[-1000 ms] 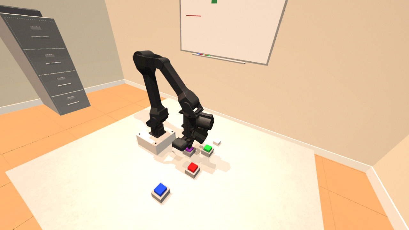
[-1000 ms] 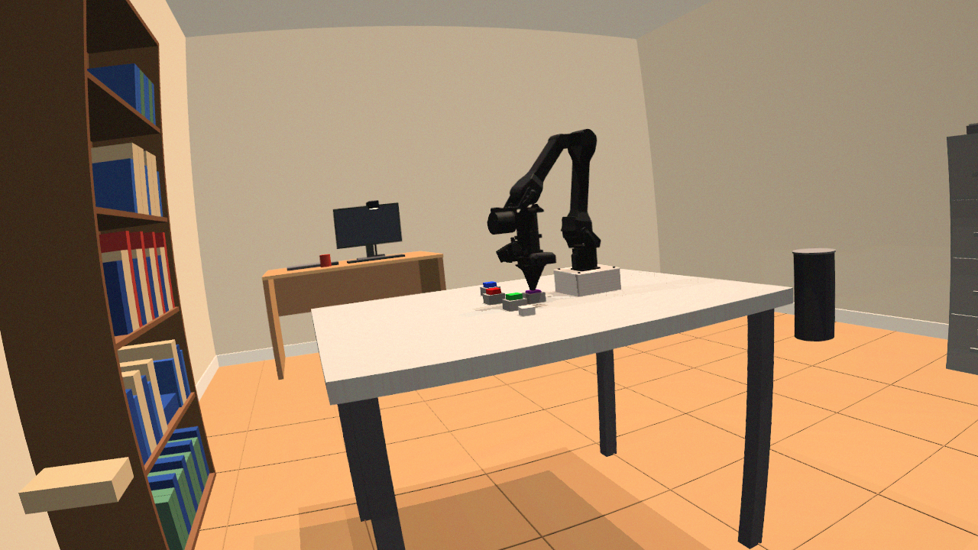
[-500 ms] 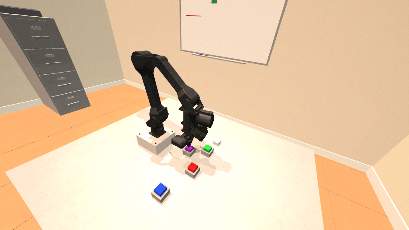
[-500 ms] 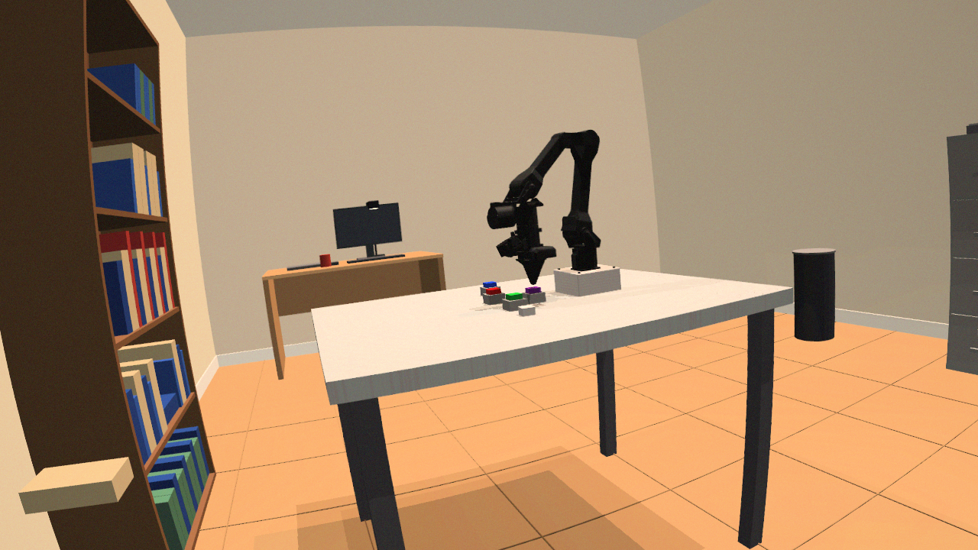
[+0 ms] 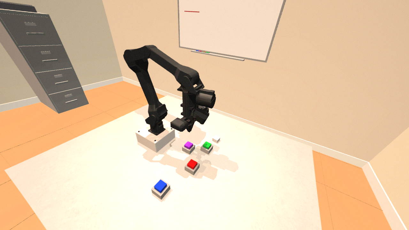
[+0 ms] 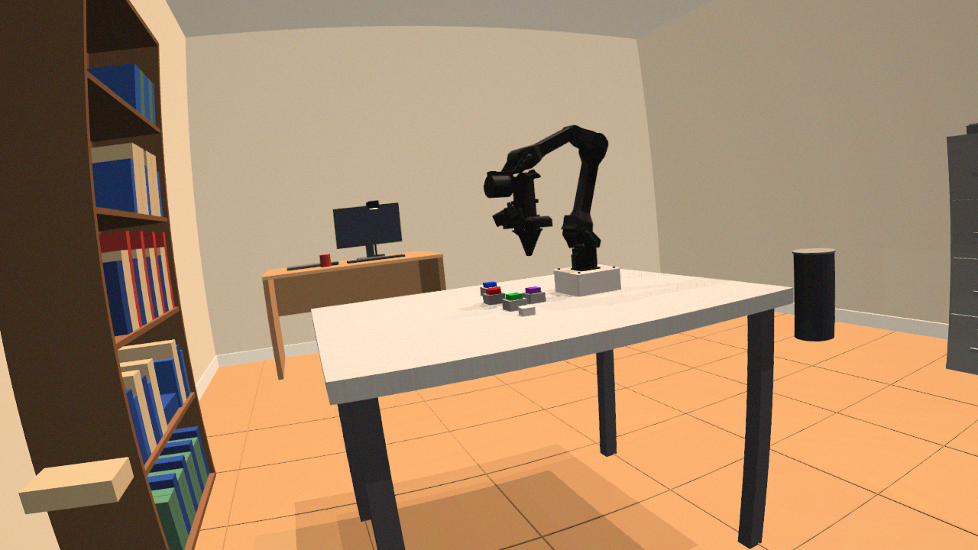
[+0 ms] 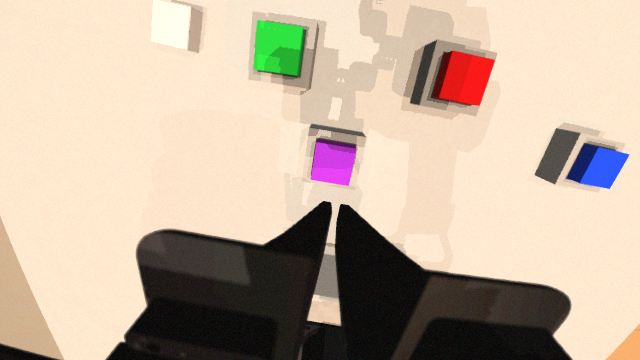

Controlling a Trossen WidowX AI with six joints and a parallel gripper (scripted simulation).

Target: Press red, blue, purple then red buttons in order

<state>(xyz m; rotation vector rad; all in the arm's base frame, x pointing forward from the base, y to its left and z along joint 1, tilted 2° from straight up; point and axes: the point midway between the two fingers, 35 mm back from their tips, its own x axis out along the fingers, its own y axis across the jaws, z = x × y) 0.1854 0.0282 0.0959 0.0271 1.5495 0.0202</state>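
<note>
The red button lies 90 mm below my gripper tip, 80 mm to the right of it and 80 mm ahead of it. Also, from my gripper tip: small white block: 140 mm to the left, 110 mm below, 80 mm ahead; green button: 90 mm below, 70 mm ahead, 50 mm to the left; purple button: 90 mm below.
</note>
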